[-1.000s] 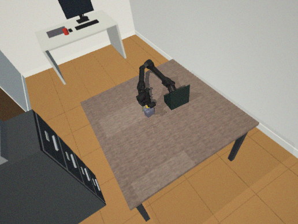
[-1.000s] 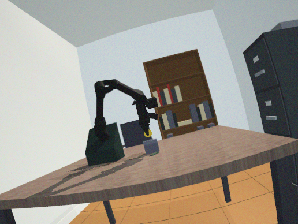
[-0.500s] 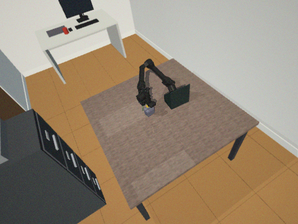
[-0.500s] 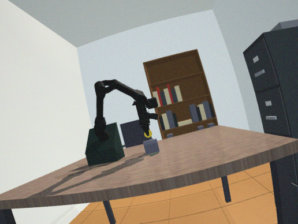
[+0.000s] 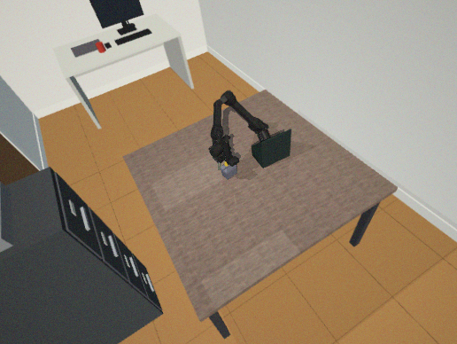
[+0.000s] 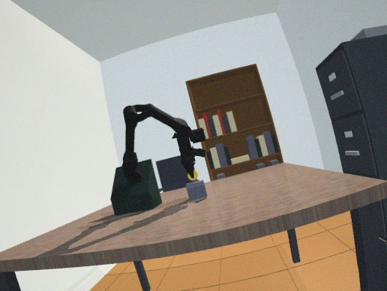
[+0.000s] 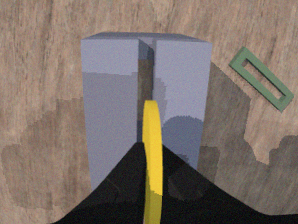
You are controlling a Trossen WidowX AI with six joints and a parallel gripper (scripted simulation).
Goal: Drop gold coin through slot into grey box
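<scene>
Now: gripper tip 1 cm below the gold coin.
</scene>
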